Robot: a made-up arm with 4 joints.
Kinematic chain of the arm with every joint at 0, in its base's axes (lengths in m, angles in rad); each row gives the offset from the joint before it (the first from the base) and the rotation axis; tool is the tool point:
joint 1: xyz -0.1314 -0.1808 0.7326 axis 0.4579 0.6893 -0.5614
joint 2: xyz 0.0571 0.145 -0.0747 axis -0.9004 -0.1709 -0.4
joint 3: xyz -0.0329 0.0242 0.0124 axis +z
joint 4: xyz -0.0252 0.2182 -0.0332 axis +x
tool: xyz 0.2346 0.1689 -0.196
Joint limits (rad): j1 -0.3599..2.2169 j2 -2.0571..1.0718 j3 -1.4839..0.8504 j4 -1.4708..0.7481
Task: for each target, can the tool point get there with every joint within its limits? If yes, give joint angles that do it. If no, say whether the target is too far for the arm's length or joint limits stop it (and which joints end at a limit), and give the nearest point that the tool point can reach.
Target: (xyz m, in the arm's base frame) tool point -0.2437 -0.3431 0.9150
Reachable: no: joint limits stop it (at a limit: joint 2, joint 3, joint 4) | nearest point -0.2789 -0.3825 1.0481 | short by 0.143 m
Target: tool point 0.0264 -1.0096 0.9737
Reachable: no: too far | nearest point 0.0068 -0.5954 0.8434 | short by 0.435 m
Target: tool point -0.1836 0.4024 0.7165
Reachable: yes | joints 0.0201 -0.8367 0.4276 -0.4869
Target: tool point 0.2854 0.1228 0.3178
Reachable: yes | joints 0.2706 0.7592 -0.1943 0.4457
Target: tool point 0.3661 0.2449 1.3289
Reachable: no: too far | nearest point 0.2353 0.1481 1.1154 | short by 0.268 m
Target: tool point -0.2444 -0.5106 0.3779
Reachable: no: joint limits stop it (at a limit: joint 2, joint 3) | nearest point -0.1954 -0.4136 0.3896 | short by 0.109 m
